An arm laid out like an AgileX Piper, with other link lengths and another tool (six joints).
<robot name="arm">
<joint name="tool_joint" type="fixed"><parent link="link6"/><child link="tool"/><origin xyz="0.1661 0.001 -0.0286" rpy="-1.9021 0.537 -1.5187"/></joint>
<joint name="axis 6" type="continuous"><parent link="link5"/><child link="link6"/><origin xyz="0.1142 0 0.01"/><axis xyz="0.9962 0 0.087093"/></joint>
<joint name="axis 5" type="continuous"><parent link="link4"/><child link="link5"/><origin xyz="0 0 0"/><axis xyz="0 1 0"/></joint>
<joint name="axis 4" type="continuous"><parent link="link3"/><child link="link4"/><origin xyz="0.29 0 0.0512"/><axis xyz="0.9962 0 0.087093"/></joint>
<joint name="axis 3" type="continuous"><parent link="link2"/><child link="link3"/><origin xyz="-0.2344 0 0.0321"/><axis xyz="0 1 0"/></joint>
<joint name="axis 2" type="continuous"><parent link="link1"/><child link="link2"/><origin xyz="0 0 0"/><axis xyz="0 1 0"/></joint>
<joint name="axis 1" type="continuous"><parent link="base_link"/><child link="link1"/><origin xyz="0 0 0.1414"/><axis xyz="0 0 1"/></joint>
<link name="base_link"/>
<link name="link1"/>
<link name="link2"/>
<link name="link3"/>
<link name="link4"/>
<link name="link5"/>
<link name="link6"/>
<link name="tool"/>
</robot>
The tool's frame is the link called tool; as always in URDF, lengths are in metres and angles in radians. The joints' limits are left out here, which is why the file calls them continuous.
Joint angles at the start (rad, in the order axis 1, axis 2, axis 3, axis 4, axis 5, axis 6):
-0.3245, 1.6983, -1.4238, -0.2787, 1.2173, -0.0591
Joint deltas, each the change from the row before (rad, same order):
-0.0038, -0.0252, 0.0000, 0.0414, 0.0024, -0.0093
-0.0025, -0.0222, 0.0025, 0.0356, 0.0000, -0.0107
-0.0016, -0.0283, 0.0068, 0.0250, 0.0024, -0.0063
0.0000, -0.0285, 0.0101, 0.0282, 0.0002, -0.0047
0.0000, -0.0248, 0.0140, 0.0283, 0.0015, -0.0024
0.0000, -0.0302, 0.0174, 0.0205, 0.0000, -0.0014
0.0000, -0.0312, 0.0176, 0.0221, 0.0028, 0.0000
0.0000, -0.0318, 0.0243, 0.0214, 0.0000, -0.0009
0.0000, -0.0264, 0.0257, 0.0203, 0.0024, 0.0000
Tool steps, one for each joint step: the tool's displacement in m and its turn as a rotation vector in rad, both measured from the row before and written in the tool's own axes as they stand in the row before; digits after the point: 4 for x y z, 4 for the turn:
-0.0073, 0.0048, -0.0069, 0.0022, -0.0439, -0.0042
-0.0068, 0.0042, -0.0055, 0.0026, -0.0365, -0.0081
-0.0042, 0.0047, -0.0065, 0.0069, -0.0283, -0.0047
-0.0058, 0.0054, -0.0053, 0.0050, -0.0312, -0.0059
-0.0055, 0.0065, -0.0024, -0.0030, -0.0286, -0.0037
-0.0036, 0.0062, -0.0034, 0.0034, -0.0233, -0.0032
-0.0038, 0.0071, -0.0033, 0.0009, -0.0245, -0.0018
-0.0032, 0.0077, -0.0012, -0.0018, -0.0221, -0.0027
-0.0023, 0.0083, 0.0014, -0.0098, -0.0179, -0.0007

